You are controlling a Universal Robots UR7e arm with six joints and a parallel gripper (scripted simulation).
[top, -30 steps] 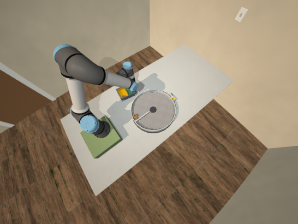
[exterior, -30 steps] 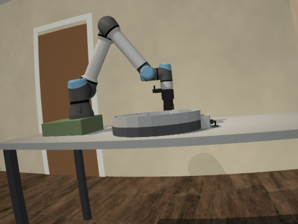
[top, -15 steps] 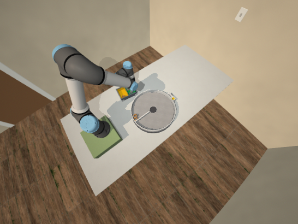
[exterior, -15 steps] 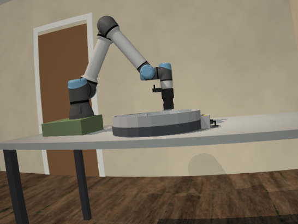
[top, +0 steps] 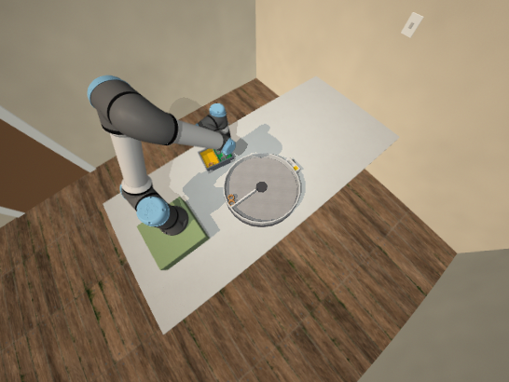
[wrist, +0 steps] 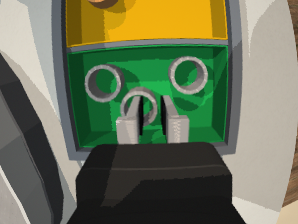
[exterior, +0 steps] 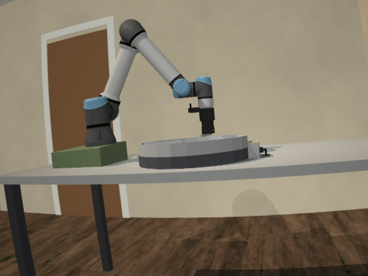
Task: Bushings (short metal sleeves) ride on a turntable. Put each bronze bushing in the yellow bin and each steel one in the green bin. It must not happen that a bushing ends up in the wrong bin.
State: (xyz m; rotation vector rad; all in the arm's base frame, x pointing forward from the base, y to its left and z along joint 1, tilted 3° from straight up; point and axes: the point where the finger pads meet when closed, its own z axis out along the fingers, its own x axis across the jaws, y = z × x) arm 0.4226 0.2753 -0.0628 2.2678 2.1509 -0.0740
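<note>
The yellow bin is 60 mm behind my hand and 20 mm below it. Also, from my hand: grey turntable (340 mm to the right, 70 mm ahead, 10 mm above).
</note>
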